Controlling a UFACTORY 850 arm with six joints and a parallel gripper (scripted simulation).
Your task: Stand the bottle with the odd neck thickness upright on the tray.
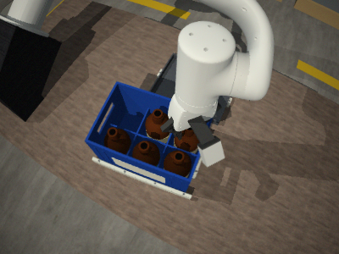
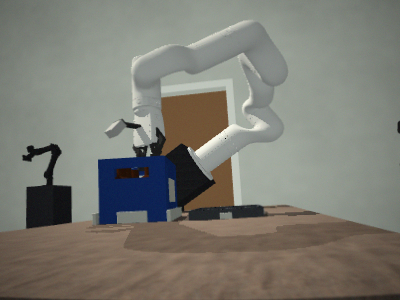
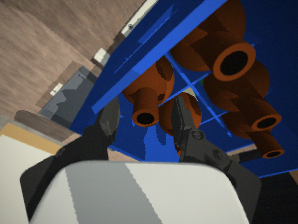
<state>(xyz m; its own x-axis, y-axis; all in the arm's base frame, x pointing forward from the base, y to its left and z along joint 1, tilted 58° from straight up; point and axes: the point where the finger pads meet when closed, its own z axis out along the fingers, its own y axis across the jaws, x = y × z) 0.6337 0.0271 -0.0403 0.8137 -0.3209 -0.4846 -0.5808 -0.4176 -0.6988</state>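
Now: the blue crate 80 mm below my hand, 80 mm behind it and 50 mm to the right of it. The rest, counted from my hand: dark grey tray (210 mm to the left, 150 mm below, 80 mm behind).
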